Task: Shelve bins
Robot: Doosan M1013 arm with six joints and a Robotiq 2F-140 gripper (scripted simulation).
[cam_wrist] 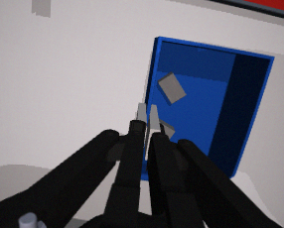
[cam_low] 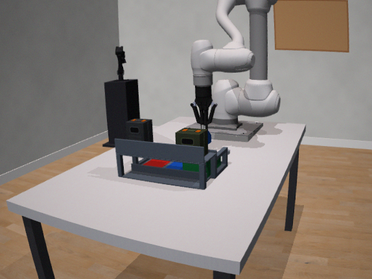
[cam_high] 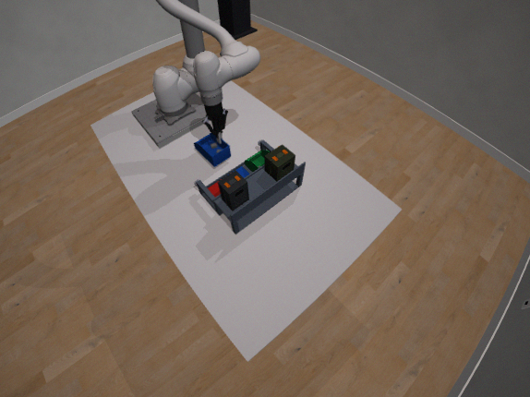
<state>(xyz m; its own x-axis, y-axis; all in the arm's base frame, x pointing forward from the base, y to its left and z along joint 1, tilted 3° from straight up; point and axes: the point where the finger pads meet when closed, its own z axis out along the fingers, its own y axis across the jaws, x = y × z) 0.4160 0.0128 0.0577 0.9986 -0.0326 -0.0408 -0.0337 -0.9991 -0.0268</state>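
Now: the blue bin 10 mm behind my hand, 50 mm to the right of it and 40 mm below it. From my hand the other things lie so: green bin: 240 mm ahead, 70 mm to the left, 60 mm below; then red mark: 230 mm ahead, 160 mm to the right, 100 mm below; then blue mark: 230 mm ahead, 50 mm to the right, 100 mm below.
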